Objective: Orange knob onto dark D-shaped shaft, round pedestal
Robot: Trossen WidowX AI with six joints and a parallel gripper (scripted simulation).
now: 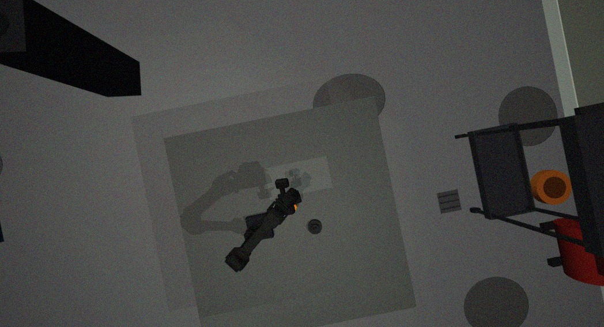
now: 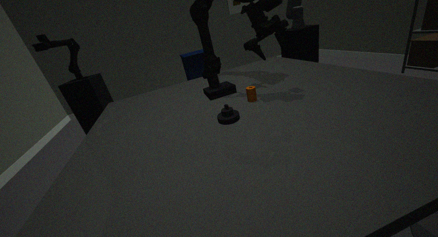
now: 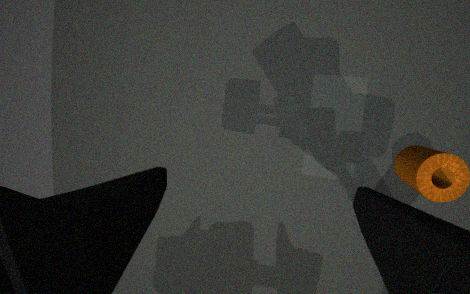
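The orange knob lies 20 mm ahead of my gripper tip, 120 mm to the right of it and 140 mm below it. Round my gripper tip: dark round pedestal (140 mm ahead, 260 mm to the right, 140 mm below).
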